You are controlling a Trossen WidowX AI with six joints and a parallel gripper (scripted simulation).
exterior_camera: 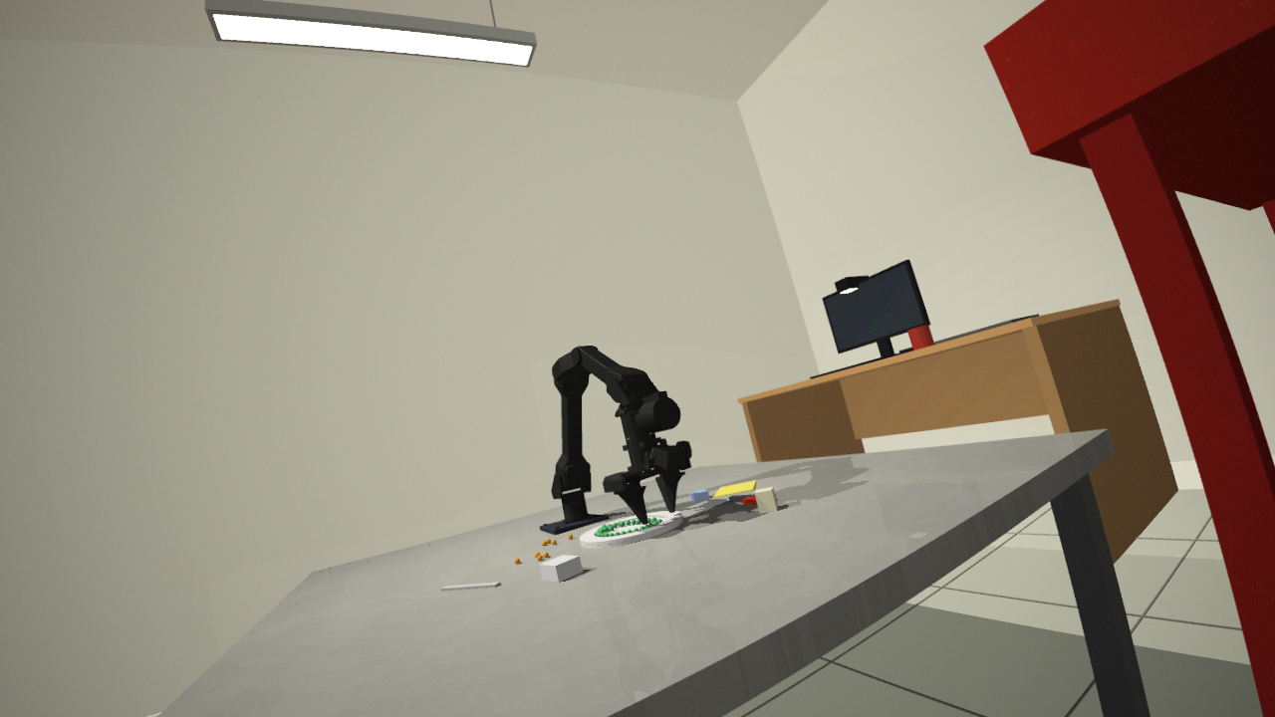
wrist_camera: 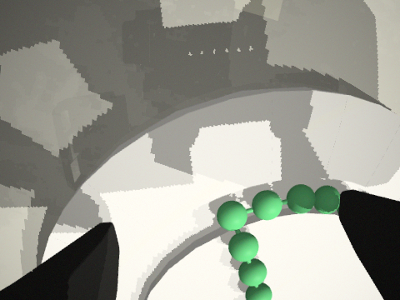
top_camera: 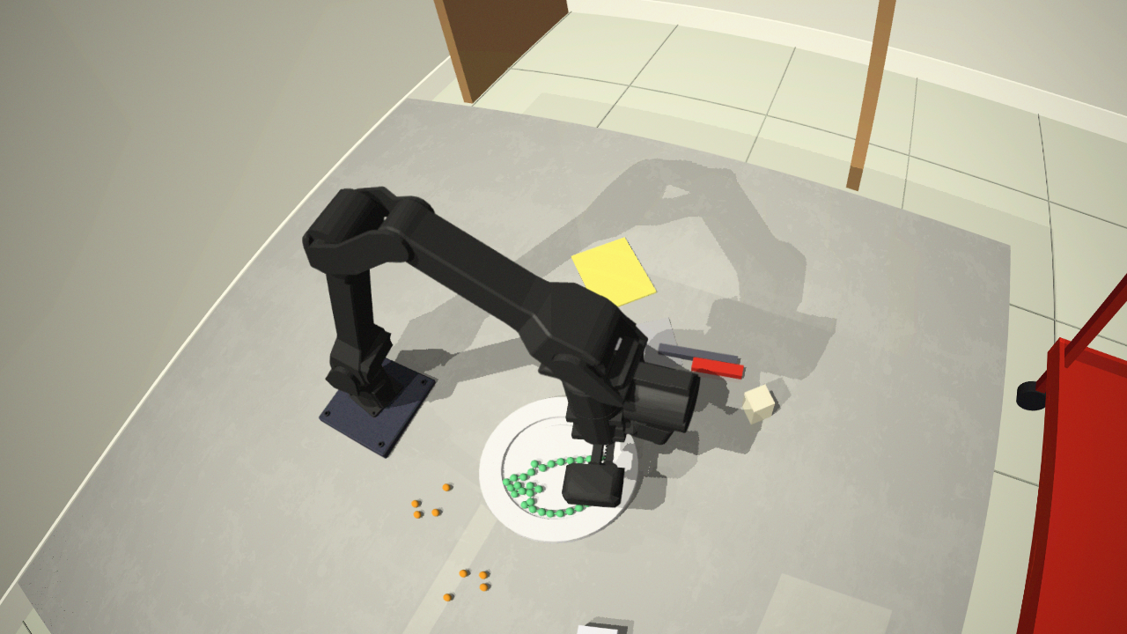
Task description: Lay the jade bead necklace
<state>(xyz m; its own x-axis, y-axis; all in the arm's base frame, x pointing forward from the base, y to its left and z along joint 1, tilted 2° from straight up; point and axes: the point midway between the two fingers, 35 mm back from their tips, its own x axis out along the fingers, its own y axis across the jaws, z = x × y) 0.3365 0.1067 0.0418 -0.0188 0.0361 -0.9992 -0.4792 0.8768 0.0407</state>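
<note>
Right now the inner disc is 50 mm to the right of my gripper tip, 50 mm behind it and 10 mm below it. From my gripper tip the other things lie so: grey sheet (160 mm to the left, 60 mm behind, 20 mm below); red bar (190 mm to the left, 30 mm ahead, 10 mm below); bead board (50 mm to the right, 50 mm behind, 20 mm below).
</note>
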